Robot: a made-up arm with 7 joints.
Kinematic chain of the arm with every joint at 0, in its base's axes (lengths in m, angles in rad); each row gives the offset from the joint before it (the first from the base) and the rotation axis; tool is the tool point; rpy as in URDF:
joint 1: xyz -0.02 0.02 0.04 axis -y
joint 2: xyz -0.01 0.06 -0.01 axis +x
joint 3: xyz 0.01 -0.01 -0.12 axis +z
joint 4: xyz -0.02 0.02 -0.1 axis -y
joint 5: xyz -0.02 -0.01 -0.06 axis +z
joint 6: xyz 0 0.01 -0.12 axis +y
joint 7: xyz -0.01 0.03 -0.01 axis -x
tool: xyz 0.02 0.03 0 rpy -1.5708 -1.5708 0
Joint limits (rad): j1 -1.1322..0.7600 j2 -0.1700..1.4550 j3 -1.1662..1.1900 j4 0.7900..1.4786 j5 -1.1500..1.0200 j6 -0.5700..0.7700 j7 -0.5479..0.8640
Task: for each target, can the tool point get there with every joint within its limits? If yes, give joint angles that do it. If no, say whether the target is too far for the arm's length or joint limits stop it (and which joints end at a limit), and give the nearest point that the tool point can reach.
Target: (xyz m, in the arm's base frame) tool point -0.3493 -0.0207 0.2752
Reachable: no: joint limits stop it (at a limit: joint 1, joint 2, joint 3, joint 4, joint 6, joint 7) | nearest point -0.3864 0.1028 -0.0870 | short by 0.385 m
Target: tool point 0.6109 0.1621 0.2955
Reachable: no: too far | nearest point 0.2961 0.1602 0.0041 | short by 0.429 m
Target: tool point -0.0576 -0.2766 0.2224
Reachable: no: joint limits stop it (at a limit: joint 1, joint 2, joint 3, joint 4, joint 5) | nearest point 0.1586 -0.1243 -0.0248 | short by 0.362 m
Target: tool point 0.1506 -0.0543 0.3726
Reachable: no: joint limits stop it (at a limit: joint 1, joint 2, joint 4, joint 5) | nearest point 0.2342 -0.0328 0.0246 | short by 0.359 m
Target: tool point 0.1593 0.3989 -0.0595
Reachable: yes | joints 0.1356 1.0997 -0.1211 1.0750 -0.0392 0.3410 0.6582
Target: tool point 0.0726 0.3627 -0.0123
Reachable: yes | joints -0.7572 1.2272 0.4851 1.3665 -0.1820 0.1025 -0.4037
